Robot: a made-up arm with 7 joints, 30 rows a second.
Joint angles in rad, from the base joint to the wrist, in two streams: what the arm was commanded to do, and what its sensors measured. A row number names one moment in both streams.
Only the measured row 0 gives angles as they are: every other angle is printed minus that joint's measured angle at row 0.
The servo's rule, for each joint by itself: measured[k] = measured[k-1] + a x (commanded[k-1-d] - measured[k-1]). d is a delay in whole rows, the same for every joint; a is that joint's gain. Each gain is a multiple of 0.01, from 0.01 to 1. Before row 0 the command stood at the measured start. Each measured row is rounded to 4 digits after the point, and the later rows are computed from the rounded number. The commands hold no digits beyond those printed.
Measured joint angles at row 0:
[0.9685, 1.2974, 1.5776, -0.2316, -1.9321, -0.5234, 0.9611]
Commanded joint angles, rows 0 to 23:
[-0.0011, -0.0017, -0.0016, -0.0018, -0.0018, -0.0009, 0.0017]
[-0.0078, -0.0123, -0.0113, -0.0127, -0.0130, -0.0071, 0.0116]
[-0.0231, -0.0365, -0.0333, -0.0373, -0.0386, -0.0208, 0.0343]
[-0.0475, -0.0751, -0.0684, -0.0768, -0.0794, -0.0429, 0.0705]
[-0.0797, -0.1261, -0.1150, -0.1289, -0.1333, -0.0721, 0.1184]
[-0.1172, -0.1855, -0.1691, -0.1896, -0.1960, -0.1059, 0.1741]
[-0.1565, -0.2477, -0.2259, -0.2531, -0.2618, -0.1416, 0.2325]
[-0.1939, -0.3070, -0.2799, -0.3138, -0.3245, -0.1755, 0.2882]
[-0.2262, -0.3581, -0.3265, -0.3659, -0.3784, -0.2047, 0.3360]
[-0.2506, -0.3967, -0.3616, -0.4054, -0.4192, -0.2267, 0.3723]
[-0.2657, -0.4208, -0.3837, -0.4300, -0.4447, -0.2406, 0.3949]
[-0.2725, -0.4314, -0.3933, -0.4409, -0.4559, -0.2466, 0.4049]
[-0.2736, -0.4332, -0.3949, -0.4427, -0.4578, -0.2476, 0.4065]
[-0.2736, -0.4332, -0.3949, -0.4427, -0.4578, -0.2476, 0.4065]
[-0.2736, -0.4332, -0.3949, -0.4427, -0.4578, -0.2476, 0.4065]
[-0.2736, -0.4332, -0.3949, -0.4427, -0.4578, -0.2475, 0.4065]
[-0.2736, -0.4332, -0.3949, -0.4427, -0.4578, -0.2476, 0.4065]
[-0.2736, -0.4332, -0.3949, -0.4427, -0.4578, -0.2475, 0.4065]
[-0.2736, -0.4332, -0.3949, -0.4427, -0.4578, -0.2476, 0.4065]
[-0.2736, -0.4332, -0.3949, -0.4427, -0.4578, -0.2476, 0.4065]
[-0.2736, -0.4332, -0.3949, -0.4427, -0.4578, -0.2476, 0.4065]
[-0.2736, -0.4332, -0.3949, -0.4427, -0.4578, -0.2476, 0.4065]
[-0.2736, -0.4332, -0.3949, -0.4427, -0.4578, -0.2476, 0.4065]
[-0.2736, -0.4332, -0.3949, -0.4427, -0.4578, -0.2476, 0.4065]
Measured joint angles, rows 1 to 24:
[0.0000, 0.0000, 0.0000, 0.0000, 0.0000, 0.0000, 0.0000]
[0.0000, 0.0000, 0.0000, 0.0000, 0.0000, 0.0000, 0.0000]
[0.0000, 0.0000, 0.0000, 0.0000, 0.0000, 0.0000, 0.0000]
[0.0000, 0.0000, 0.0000, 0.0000, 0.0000, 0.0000, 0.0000]
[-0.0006, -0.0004, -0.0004, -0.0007, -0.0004, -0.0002, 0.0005]
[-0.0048, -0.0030, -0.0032, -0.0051, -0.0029, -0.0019, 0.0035]
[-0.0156, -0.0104, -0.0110, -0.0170, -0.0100, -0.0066, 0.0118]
[-0.0344, -0.0246, -0.0259, -0.0391, -0.0239, -0.0157, 0.0276]
[-0.0611, -0.0469, -0.0491, -0.0723, -0.0458, -0.0298, 0.0521]
[-0.0942, -0.0774, -0.0803, -0.1157, -0.0758, -0.0488, 0.0850]
[-0.1310, -0.1149, -0.1182, -0.1665, -0.1130, -0.0720, 0.1248]
[-0.1681, -0.1572, -0.1602, -0.2210, -0.1553, -0.0979, 0.1689]
[-0.2024, -0.2014, -0.2034, -0.2746, -0.1999, -0.1246, 0.2140]
[-0.2308, -0.2444, -0.2445, -0.3230, -0.2438, -0.1501, 0.2567]
[-0.2514, -0.2832, -0.2807, -0.3626, -0.2840, -0.1727, 0.2940]
[-0.2638, -0.3158, -0.3100, -0.3916, -0.3184, -0.1912, 0.3239]
[-0.2696, -0.3416, -0.3321, -0.4105, -0.3463, -0.2053, 0.3462]
[-0.2720, -0.3618, -0.3484, -0.4224, -0.3686, -0.2159, 0.3625]
[-0.2729, -0.3775, -0.3605, -0.4299, -0.3864, -0.2238, 0.3744]
[-0.2733, -0.3898, -0.3694, -0.4346, -0.4007, -0.2297, 0.3831]
[-0.2735, -0.3993, -0.3760, -0.4376, -0.4121, -0.2342, 0.3894]
[-0.2736, -0.4068, -0.3809, -0.4395, -0.4212, -0.2375, 0.3940]
[-0.2736, -0.4126, -0.3845, -0.4407, -0.4285, -0.2400, 0.3974]
[-0.2736, -0.4171, -0.3872, -0.4414, -0.4344, -0.2419, 0.3999]
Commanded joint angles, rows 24 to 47:
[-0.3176, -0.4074, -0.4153, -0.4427, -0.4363, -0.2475, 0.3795]
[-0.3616, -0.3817, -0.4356, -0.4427, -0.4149, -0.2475, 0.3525]
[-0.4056, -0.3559, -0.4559, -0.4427, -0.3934, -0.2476, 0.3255]
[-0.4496, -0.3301, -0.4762, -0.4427, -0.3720, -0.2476, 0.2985]
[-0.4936, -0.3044, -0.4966, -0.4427, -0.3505, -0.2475, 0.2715]
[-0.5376, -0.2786, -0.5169, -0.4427, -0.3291, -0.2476, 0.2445]
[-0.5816, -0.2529, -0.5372, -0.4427, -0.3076, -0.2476, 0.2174]
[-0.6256, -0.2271, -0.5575, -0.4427, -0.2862, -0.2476, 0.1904]
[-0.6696, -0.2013, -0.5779, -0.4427, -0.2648, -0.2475, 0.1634]
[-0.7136, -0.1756, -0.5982, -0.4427, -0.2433, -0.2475, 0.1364]
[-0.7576, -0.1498, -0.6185, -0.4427, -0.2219, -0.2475, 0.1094]
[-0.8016, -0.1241, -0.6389, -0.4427, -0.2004, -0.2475, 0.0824]
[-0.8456, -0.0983, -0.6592, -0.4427, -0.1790, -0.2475, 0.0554]
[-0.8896, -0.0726, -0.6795, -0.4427, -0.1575, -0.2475, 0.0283]
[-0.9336, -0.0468, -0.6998, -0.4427, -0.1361, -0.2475, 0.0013]
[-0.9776, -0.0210, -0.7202, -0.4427, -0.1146, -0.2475, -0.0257]
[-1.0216, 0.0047, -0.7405, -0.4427, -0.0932, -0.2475, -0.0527]
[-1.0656, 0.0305, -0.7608, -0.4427, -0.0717, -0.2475, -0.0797]
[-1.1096, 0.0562, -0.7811, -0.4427, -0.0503, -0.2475, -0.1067]
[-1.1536, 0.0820, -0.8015, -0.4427, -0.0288, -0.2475, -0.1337]
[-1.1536, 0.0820, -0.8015, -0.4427, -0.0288, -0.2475, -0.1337]
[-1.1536, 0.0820, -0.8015, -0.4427, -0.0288, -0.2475, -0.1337]
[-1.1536, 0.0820, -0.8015, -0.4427, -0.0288, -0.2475, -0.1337]
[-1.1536, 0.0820, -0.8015, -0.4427, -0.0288, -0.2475, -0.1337]
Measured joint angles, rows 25 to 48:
[-0.2736, -0.4206, -0.3892, -0.4419, -0.4391, -0.2433, 0.4017]
[-0.2736, -0.4234, -0.3907, -0.4422, -0.4428, -0.2444, 0.4030]
[-0.2736, -0.4256, -0.3918, -0.4424, -0.4458, -0.2452, 0.4039]
[-0.2736, -0.4273, -0.3926, -0.4425, -0.4482, -0.2458, 0.4046]
[-0.2996, -0.4229, -0.3985, -0.4426, -0.4458, -0.2462, 0.3978]
[-0.3362, -0.4138, -0.4081, -0.4426, -0.4396, -0.2465, 0.3856]
[-0.3771, -0.4011, -0.4205, -0.4426, -0.4304, -0.2468, 0.3694]
[-0.4199, -0.3855, -0.4350, -0.4426, -0.4187, -0.2470, 0.3503]
[-0.4634, -0.3677, -0.4510, -0.4426, -0.4051, -0.2471, 0.3290]
[-0.5072, -0.3481, -0.4681, -0.4426, -0.3899, -0.2472, 0.3062]
[-0.5511, -0.3272, -0.4861, -0.4426, -0.3734, -0.2473, 0.2822]
[-0.5951, -0.3052, -0.5047, -0.4426, -0.3560, -0.2474, 0.2574]
[-0.6391, -0.2823, -0.5237, -0.4426, -0.3378, -0.2474, 0.2320]
[-0.6831, -0.2588, -0.5431, -0.4426, -0.3189, -0.2474, 0.2062]
[-0.7271, -0.2348, -0.5627, -0.4426, -0.2995, -0.2474, 0.1801]
[-0.7711, -0.2104, -0.5825, -0.4426, -0.2797, -0.2474, 0.1537]
[-0.8151, -0.1857, -0.6024, -0.4426, -0.2596, -0.2474, 0.1272]
[-0.8591, -0.1608, -0.6224, -0.4426, -0.2392, -0.2474, 0.1005]
[-0.9031, -0.1357, -0.6425, -0.4426, -0.2186, -0.2474, 0.0737]
[-0.9471, -0.1105, -0.6627, -0.4426, -0.1978, -0.2474, 0.0469]
[-0.9911, -0.0852, -0.6829, -0.4426, -0.1769, -0.2474, 0.0200]
[-1.0351, -0.0597, -0.7032, -0.4426, -0.1559, -0.2474, -0.0069]
[-1.0791, -0.0342, -0.7235, -0.4426, -0.1348, -0.2474, -0.0338]
[-1.1231, -0.0086, -0.7438, -0.4426, -0.1136, -0.2474, -0.0608]

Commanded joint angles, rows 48 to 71:
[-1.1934, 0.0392, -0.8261, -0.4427, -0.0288, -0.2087, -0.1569]
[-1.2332, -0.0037, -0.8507, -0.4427, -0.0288, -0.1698, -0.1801]
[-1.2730, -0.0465, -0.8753, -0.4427, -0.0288, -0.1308, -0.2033]
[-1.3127, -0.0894, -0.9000, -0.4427, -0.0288, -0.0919, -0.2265]
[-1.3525, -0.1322, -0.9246, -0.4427, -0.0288, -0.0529, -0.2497]
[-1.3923, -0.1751, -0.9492, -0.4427, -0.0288, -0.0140, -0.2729]
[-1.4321, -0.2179, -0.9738, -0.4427, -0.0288, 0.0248, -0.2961]
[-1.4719, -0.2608, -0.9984, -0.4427, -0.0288, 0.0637, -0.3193]
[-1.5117, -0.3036, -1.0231, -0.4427, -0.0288, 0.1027, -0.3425]
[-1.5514, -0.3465, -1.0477, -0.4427, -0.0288, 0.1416, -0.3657]
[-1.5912, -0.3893, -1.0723, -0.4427, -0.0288, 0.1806, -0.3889]
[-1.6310, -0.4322, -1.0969, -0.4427, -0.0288, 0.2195, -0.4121]
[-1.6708, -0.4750, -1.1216, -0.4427, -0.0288, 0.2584, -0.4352]
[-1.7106, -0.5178, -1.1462, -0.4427, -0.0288, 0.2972, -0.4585]
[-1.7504, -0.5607, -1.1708, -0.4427, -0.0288, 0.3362, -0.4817]
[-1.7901, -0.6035, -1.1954, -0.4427, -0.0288, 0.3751, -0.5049]
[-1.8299, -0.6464, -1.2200, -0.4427, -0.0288, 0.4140, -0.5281]
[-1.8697, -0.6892, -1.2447, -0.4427, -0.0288, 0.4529, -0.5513]
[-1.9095, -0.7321, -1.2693, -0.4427, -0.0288, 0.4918, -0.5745]
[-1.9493, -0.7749, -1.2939, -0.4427, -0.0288, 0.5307, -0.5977]
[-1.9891, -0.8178, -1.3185, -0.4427, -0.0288, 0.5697, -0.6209]
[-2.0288, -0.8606, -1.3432, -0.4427, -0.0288, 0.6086, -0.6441]
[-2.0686, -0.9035, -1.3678, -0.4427, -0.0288, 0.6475, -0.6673]
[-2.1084, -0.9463, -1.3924, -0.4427, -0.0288, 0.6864, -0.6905]
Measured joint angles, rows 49 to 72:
[-1.1411, 0.0113, -0.7588, -0.4426, -0.0966, -0.2474, -0.0805]
[-1.1485, 0.0269, -0.7699, -0.4426, -0.0830, -0.2474, -0.0949]
[-1.1515, 0.0390, -0.7781, -0.4426, -0.0722, -0.2474, -0.1054]
[-1.1527, 0.0485, -0.7842, -0.4426, -0.0635, -0.2474, -0.1130]
[-1.1767, 0.0465, -0.7951, -0.4426, -0.0566, -0.2377, -0.1249]
[-1.2100, 0.0355, -0.8096, -0.4426, -0.0510, -0.2207, -0.1398]
[-1.2472, 0.0175, -0.8267, -0.4426, -0.0466, -0.1982, -0.1569]
[-1.2858, -0.0060, -0.8458, -0.4426, -0.0430, -0.1716, -0.1757]
[-1.3252, -0.0338, -0.8663, -0.4426, -0.0402, -0.1419, -0.1957]
[-1.3648, -0.0649, -0.8879, -0.4426, -0.0379, -0.1099, -0.2165]
[-1.4045, -0.0986, -0.9102, -0.4426, -0.0361, -0.0762, -0.2380]
[-1.4443, -0.1343, -0.9331, -0.4426, -0.0346, -0.0412, -0.2600]
[-1.4841, -0.1715, -0.9565, -0.4426, -0.0334, -0.0052, -0.2823]
[-1.5238, -0.2100, -0.9802, -0.4426, -0.0325, 0.0315, -0.3048]
[-1.5636, -0.2494, -1.0041, -0.4426, -0.0318, 0.0688, -0.3275]
[-1.6034, -0.2896, -1.0282, -0.4426, -0.0312, 0.1065, -0.3503]
[-1.6432, -0.3304, -1.0525, -0.4426, -0.0307, 0.1445, -0.3732]
[-1.6830, -0.3716, -1.0769, -0.4426, -0.0303, 0.1827, -0.3962]
[-1.7228, -0.4132, -1.1013, -0.4426, -0.0300, 0.2211, -0.4193]
[-1.7625, -0.4551, -1.1258, -0.4426, -0.0298, 0.2596, -0.4424]
[-1.8023, -0.4972, -1.1503, -0.4426, -0.0296, 0.2982, -0.4655]
[-1.8421, -0.5394, -1.1748, -0.4426, -0.0294, 0.3369, -0.4887]
[-1.8819, -0.5818, -1.1994, -0.4426, -0.0293, 0.3756, -0.5119]
[-1.9217, -0.6243, -1.2240, -0.4426, -0.0292, 0.4144, -0.5351]

